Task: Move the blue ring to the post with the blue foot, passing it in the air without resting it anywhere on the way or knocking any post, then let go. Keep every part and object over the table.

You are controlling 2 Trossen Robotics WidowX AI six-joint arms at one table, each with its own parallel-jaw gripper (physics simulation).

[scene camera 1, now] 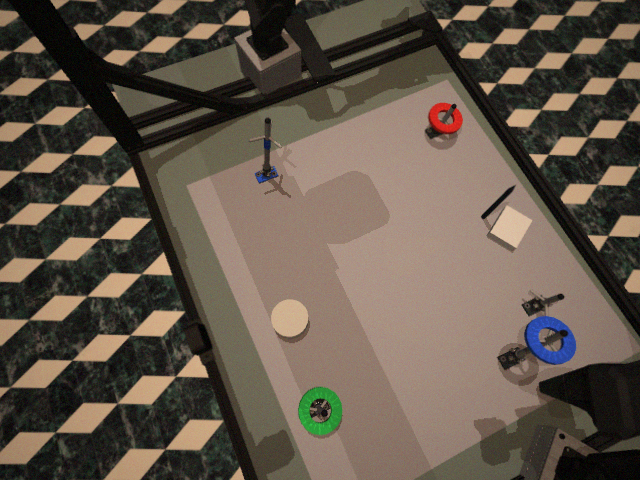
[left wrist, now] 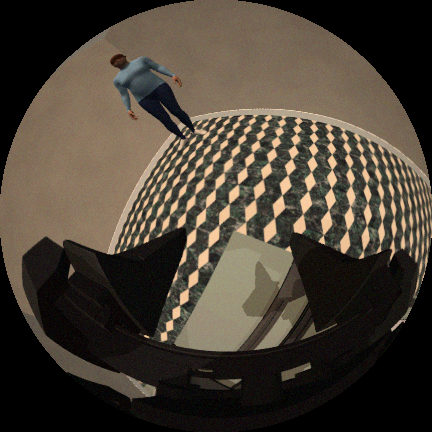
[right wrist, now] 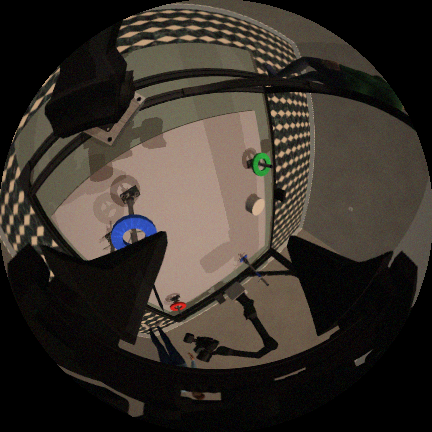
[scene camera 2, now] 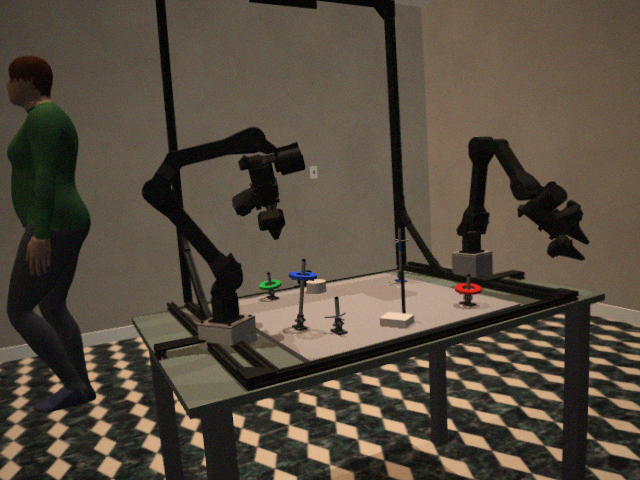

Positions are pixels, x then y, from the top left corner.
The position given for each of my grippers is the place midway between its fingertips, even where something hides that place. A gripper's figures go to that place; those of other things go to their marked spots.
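My right gripper (scene camera 1: 560, 383), 0.61 m from the lens. Green ring (scene camera 1: 319, 428), 0.74 m from the lens. Blue ring (scene camera 1: 567, 350), 0.75 m from the lens. White block (scene camera 1: 509, 228), 0.91 m from the lens. Blue ring and white block, marked spots 0.27 m apart.
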